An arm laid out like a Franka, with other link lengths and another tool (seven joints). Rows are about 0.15 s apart.
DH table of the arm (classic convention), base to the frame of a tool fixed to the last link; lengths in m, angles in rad. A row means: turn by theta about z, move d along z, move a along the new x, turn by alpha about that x. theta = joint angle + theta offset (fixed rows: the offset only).
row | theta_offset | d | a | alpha
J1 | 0 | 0.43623 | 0 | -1.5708
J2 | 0 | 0 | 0 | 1.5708
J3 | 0 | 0.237 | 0.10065 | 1.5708
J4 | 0 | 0 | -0.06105 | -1.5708
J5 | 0 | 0.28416 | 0 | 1.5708
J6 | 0 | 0 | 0.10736 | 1.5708
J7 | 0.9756 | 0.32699 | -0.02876 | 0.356
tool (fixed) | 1.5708 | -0.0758 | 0 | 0
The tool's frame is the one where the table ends.
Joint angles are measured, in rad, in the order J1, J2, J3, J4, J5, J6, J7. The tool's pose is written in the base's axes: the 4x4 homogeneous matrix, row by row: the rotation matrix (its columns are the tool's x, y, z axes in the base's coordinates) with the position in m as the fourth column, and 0 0 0 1 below. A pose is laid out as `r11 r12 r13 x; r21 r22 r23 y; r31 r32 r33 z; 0 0 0 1`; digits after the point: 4 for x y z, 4 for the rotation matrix.
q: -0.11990, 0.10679, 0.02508, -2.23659, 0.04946, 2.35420, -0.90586
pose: -0.1802 -0.9801 0.0830 0.4466; -0.9054 0.1983 0.3755 -0.0602; -0.3845 -0.0075 -0.9231 0.2507; 0 0 0 1
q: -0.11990, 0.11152, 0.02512, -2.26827, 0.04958, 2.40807, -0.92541
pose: -0.1574 -0.9832 0.0929 0.4466; -0.9098 0.1810 0.3736 -0.0613; -0.3841 -0.0257 -0.9229 0.2426; 0 0 0 1
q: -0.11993, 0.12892, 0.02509, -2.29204, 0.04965, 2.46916, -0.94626
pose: -0.1327 -0.9856 0.1046 0.4489; -0.9142 0.1625 0.3713 -0.0629; -0.3829 -0.0464 -0.9226 0.2324; 0 0 0 1
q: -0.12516, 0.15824, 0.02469, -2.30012, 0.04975, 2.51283, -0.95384
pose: -0.1300 -0.9854 0.1103 0.4501; -0.9150 0.1621 0.3695 -0.0662; -0.3820 -0.0529 -0.9227 0.2205; 0 0 0 1
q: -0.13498, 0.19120, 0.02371, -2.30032, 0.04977, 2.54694, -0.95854
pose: -0.1363 -0.9841 0.1139 0.4505; -0.9144 0.1692 0.3677 -0.0716; -0.3811 -0.0540 -0.9229 0.2085; 0 0 0 1
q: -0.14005, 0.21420, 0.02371, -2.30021, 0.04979, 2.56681, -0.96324
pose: -0.1384 -0.9841 0.1116 0.4500; -0.9143 0.1703 0.3674 -0.0742; -0.3806 -0.0512 -0.9233 0.1999; 0 0 0 1
